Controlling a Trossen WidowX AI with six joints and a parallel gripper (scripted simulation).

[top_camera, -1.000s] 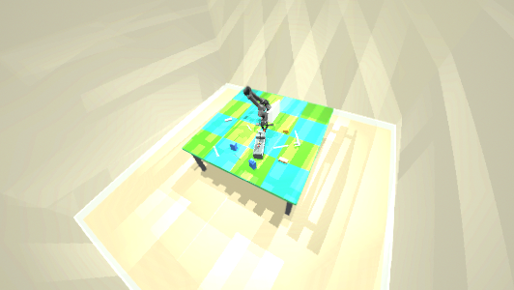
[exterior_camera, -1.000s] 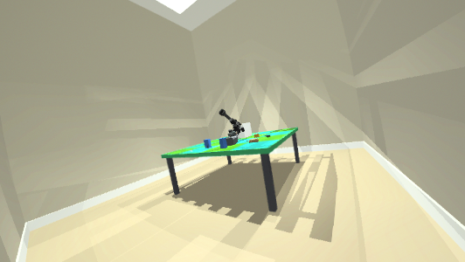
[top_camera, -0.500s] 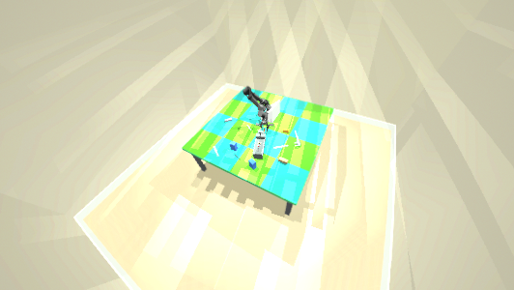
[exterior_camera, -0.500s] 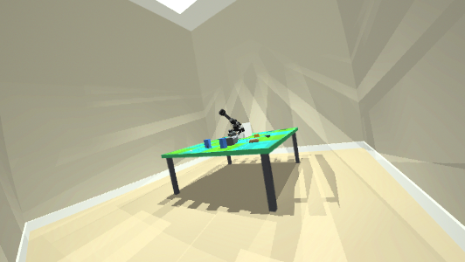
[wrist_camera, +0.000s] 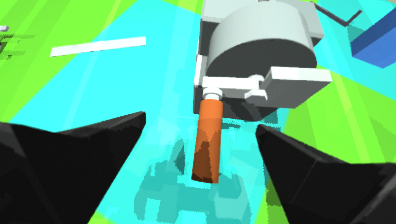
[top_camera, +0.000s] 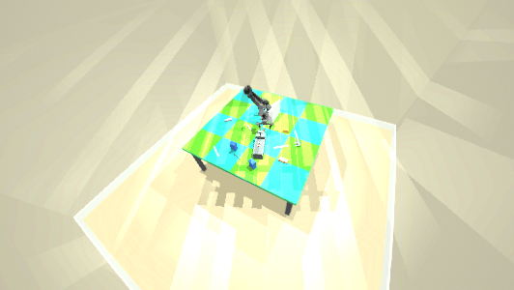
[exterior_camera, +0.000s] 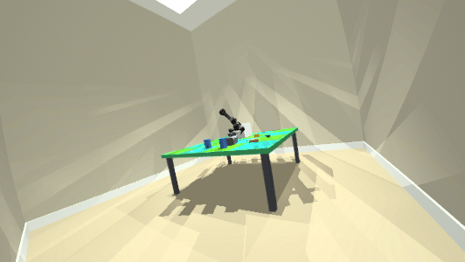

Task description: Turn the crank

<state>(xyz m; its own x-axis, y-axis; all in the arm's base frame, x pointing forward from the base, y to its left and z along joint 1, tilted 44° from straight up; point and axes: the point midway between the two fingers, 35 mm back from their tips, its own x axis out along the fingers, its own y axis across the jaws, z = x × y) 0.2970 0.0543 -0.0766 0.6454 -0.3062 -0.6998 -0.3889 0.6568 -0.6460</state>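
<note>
Right now the crank handle is 20 mm above my gripper tip, 10 mm to the right of it and 10 mm behind it. From my gripper tip the other things lie so: red pointer: 200 mm ahead, 40 mm to the left, 10 mm above; orange piece: 170 mm to the left, 160 mm behind, 50 mm below; tan block: 300 mm to the left, 200 mm ahead, 50 mm below.
</note>
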